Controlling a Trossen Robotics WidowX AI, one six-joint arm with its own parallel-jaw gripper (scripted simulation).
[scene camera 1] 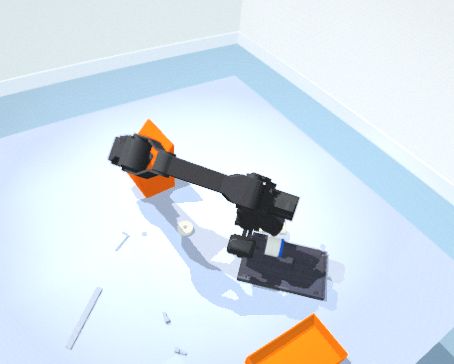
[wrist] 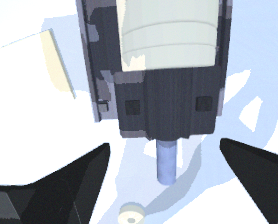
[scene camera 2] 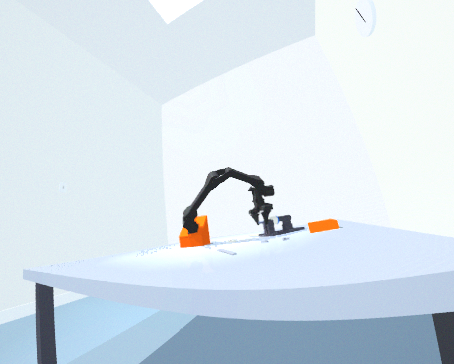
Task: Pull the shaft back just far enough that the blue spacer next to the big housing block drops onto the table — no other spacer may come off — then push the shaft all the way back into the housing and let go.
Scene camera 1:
gripper: 243,243
housing block: 301,270
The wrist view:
gripper: 164,145
grey-blue shaft: 166,152
housing block: 167,104
